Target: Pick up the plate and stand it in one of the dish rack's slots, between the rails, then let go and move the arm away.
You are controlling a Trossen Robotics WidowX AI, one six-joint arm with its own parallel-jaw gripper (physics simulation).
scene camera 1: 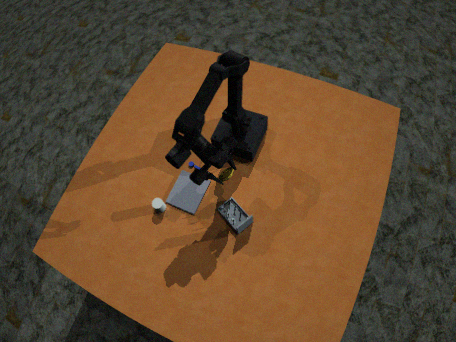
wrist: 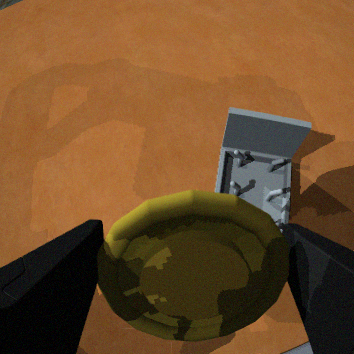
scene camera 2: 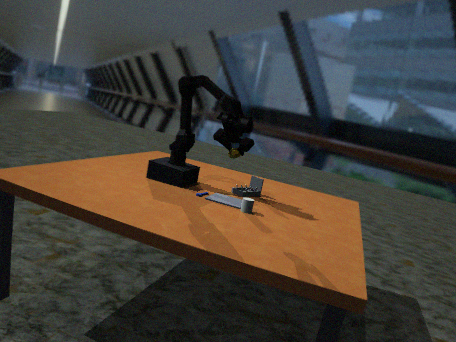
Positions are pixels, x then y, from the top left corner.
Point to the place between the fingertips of my gripper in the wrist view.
194, 235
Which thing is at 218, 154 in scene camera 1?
My gripper.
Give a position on a grey dish rack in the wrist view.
254, 163
